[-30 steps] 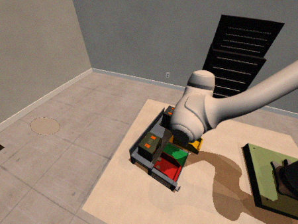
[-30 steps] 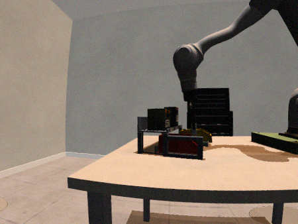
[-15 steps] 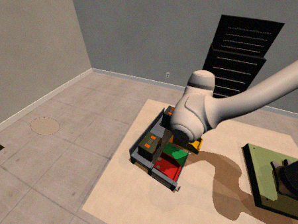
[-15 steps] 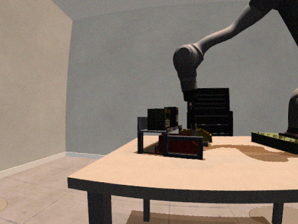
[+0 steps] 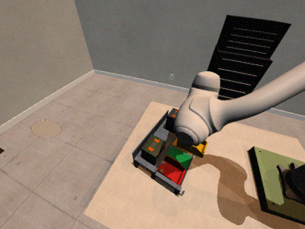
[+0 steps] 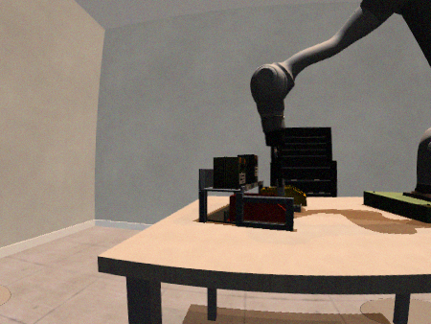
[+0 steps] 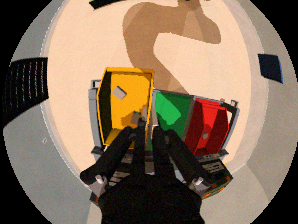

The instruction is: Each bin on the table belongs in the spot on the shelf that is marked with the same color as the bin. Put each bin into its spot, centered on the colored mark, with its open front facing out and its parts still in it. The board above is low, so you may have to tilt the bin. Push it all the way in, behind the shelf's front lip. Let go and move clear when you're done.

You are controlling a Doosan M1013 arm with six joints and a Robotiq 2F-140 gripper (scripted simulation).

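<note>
My hand is 50 mm to the left of the yellow bin, 40 mm above it and 10 mm past it. The rest, counted from my hand: dark box (130 mm ahead, 70 mm to the right, 70 mm above); red bin (170 mm to the left, 70 mm ahead, 50 mm below).
</note>
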